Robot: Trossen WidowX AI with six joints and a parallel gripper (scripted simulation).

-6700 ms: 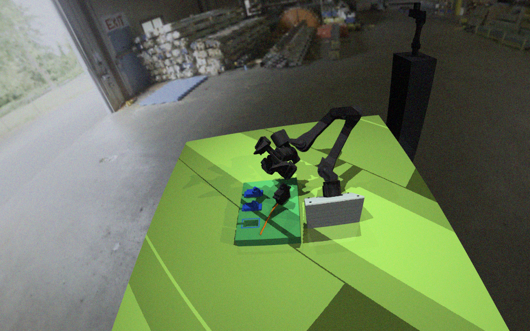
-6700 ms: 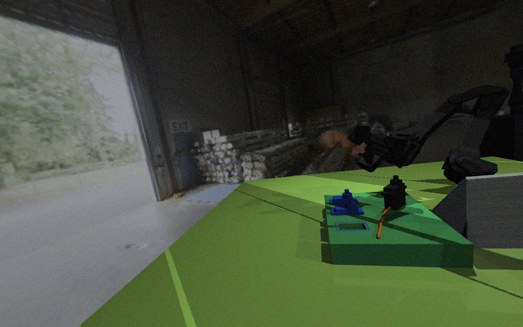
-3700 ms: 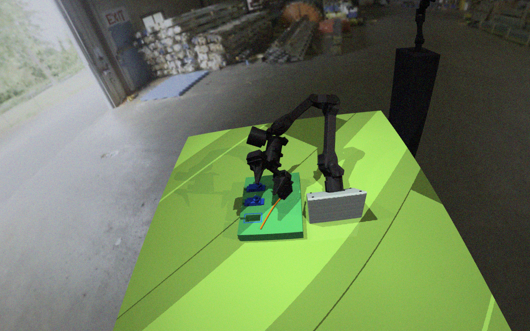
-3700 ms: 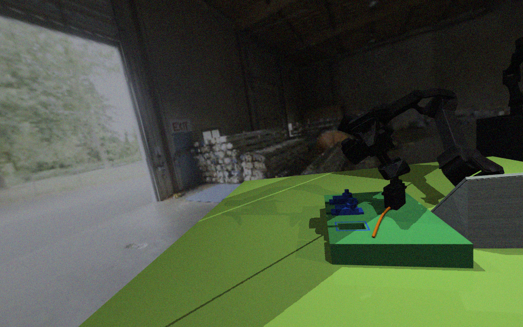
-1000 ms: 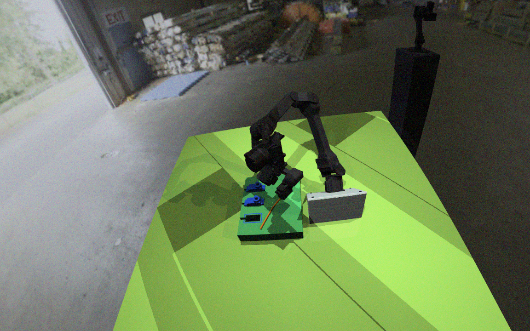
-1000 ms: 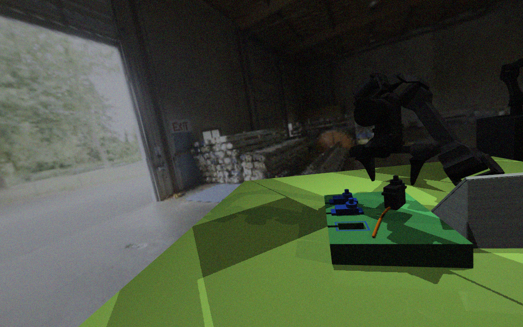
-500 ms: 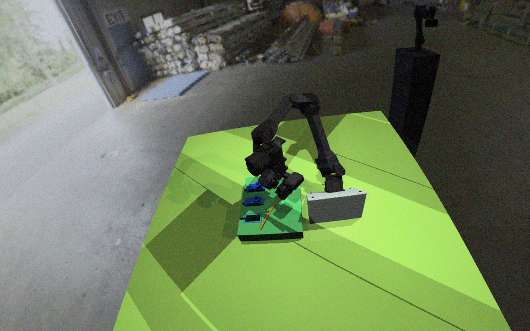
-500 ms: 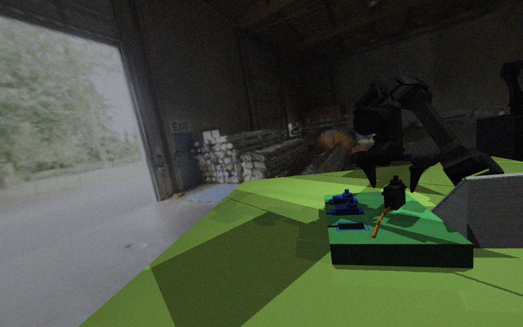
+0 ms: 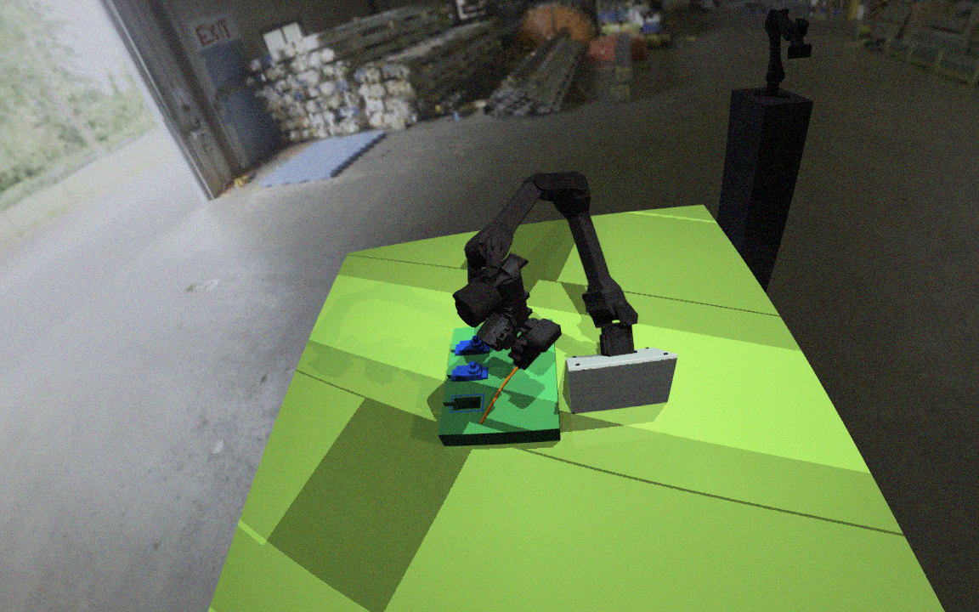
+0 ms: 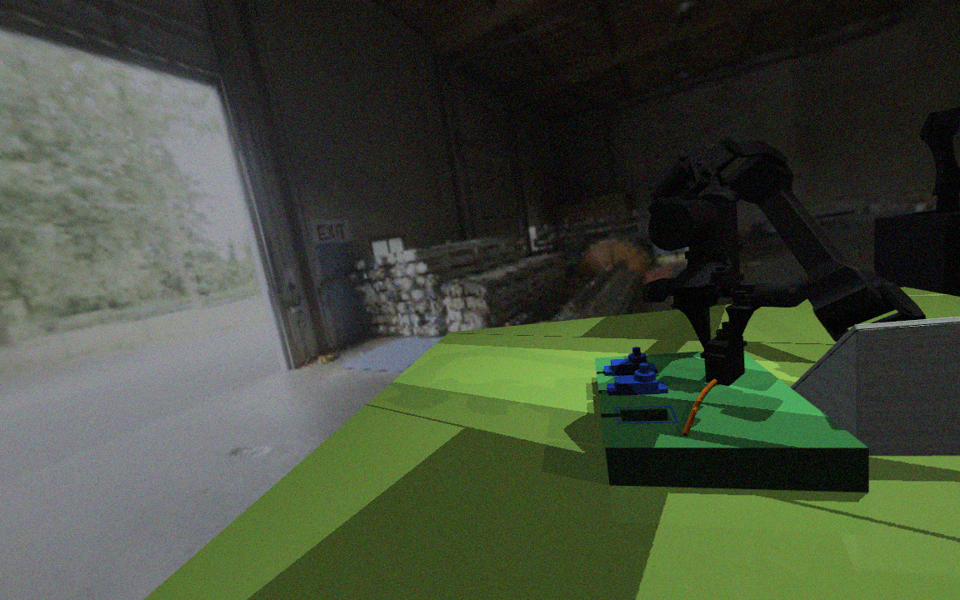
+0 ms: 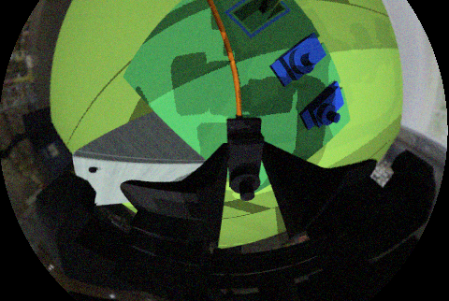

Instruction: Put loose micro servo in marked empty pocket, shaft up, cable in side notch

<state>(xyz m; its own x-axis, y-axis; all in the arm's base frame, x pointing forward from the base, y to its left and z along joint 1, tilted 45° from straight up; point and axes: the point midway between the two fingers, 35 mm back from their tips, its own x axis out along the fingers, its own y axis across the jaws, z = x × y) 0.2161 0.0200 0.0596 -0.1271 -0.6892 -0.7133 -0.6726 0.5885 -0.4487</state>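
My gripper tip is now 7 cm above the green deck, 2 cm to the right of it and 1 cm short of it.
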